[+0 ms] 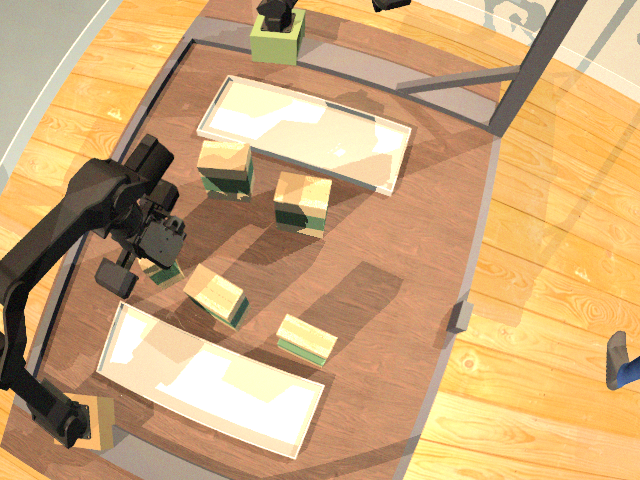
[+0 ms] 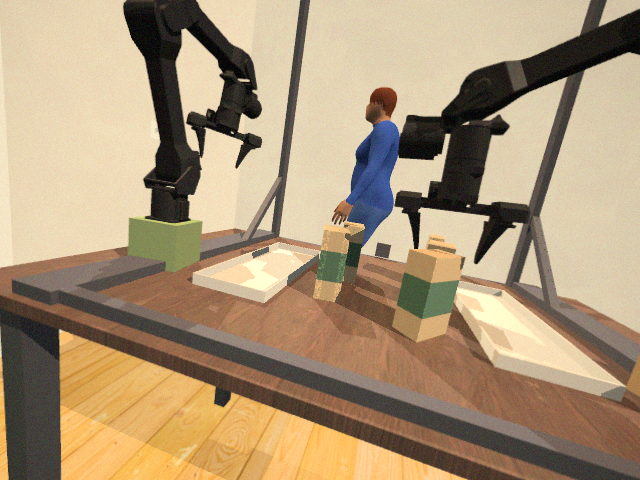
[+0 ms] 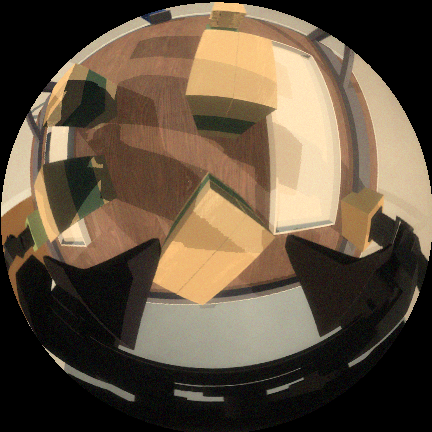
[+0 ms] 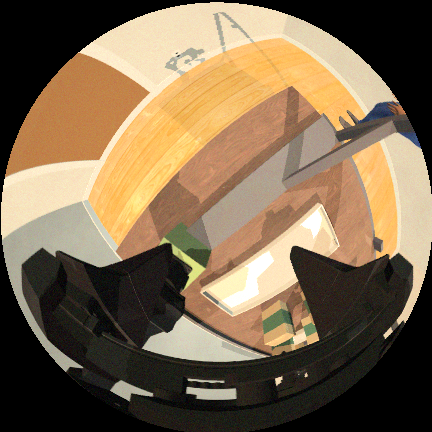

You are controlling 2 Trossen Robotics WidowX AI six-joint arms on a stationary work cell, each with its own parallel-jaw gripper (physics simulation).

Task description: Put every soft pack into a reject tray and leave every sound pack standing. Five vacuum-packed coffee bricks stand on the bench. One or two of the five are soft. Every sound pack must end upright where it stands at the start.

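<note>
Left gripper: visible, image 1 and image 3 too. Right gripper: visible, image 4 too. Tan block: visible.
</note>
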